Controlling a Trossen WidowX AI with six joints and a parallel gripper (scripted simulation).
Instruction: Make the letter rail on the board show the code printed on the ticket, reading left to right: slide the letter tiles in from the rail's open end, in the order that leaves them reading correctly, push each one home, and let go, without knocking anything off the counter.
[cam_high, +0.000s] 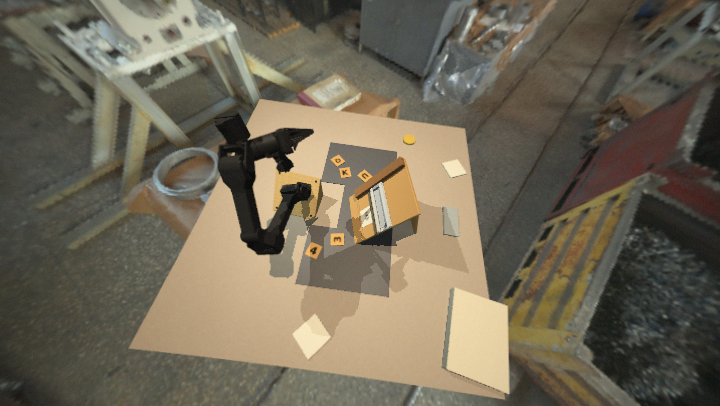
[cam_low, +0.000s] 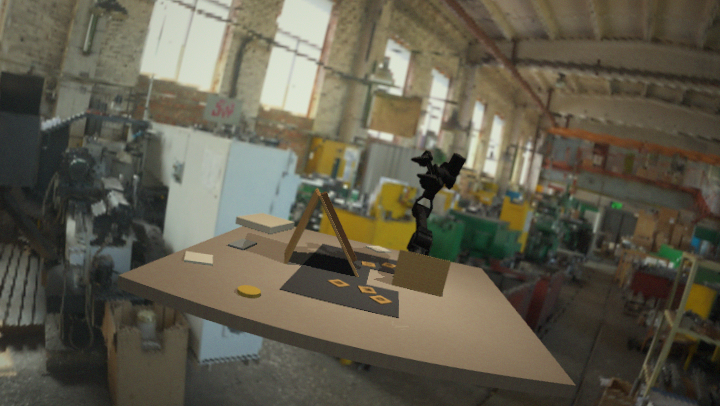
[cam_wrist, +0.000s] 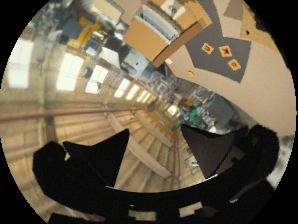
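The orange tile marked u is 46 cm below my gripper tip, 20 cm to the left of it and 16 cm ahead of it. Round my gripper tip: letter tile: 46 cm below, 17 cm to the right, 11 cm ahead; then white ticket: 38 cm below, 22 cm ahead, 6 cm to the right; then dark mat: 47 cm below, 12 cm ahead, 1 cm to the left.
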